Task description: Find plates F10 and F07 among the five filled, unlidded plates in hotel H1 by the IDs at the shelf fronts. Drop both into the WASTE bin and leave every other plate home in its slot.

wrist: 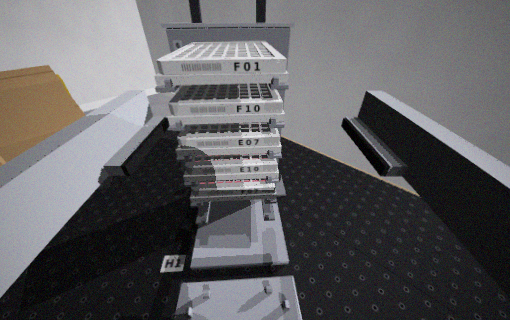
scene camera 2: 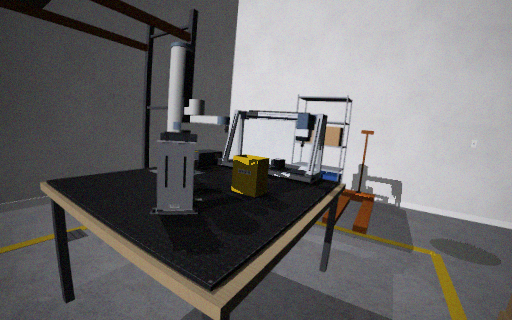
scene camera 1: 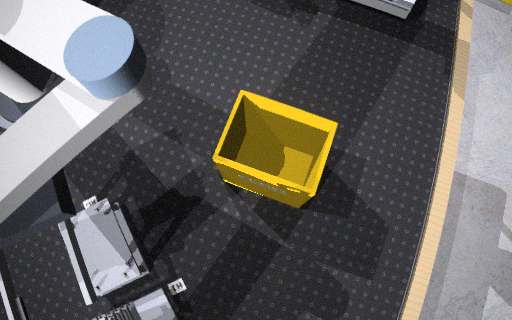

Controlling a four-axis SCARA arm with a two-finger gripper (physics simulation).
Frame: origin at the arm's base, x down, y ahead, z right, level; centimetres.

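Seen in the pictures: gripper, fingertip midpoint: (wrist: 255, 107) (scene camera 1: 55, 317); arm's base at its link origin: (scene camera 1: 35, 79).
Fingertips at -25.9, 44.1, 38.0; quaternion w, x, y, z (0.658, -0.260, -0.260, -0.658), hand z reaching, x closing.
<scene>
Pixels of each thing's top centre, then the offset from my fingertips to it, as dx, dy, dz. "*": a spot on its surface instead.
- Hotel H1 at a spot on its surface: (wrist: 281, 256) * +23.8, -0.4, +5.2
- F01 at its top centre: (wrist: 226, 47) -2.0, +8.0, +4.8
- F10 at its top centre: (wrist: 229, 80) +0.8, +8.0, +4.8
- E07 at its top centre: (wrist: 231, 108) +3.6, +8.0, +4.8
- E10 at its top centre: (wrist: 232, 132) +6.4, +8.0, +4.8
- F07 at its top centre: (wrist: 234, 152) +9.2, +8.0, +4.8
- yellow WASTE bin at its top centre: (scene camera 1: 276, 139) (scene camera 2: 251, 156) +4.6, +20.5, -35.4
- H1 sign at its top centre: (wrist: 173, 263) (scene camera 1: 176, 286) +24.6, +10.6, -6.2
- flat grey piece at a spot on its surface: (wrist: 240, 300) * +18.6, -1.4, -3.6
Hotel H1 (wrist: 281, 256) stands ahead in the wrist view, with five white plates stacked in its slots. From top to bottom they are F01 (wrist: 225, 66), F10 (wrist: 217, 109), E07 (wrist: 220, 143), E10 (wrist: 227, 169) and F07 (wrist: 250, 191). The F07 label is dim and partly hidden. My gripper (wrist: 255, 107) is open and empty, with one finger to each side in front of the stack. The fingers do not show in the scene views. The yellow WASTE bin (scene camera 1: 260, 186) (scene camera 2: 250, 178) stands upright on the table; the part of its floor that shows is bare.
A grey stand (scene camera 1: 102, 250) lies beside the H1 sign (scene camera 1: 177, 286) (wrist: 172, 263). A flat grey piece (wrist: 240, 300) with small pegs lies in front of the hotel. A gantry machine (scene camera 2: 272, 115) stands behind the bin. The arm's blue-capped link (scene camera 1: 100, 47) is left of the bin.
</scene>
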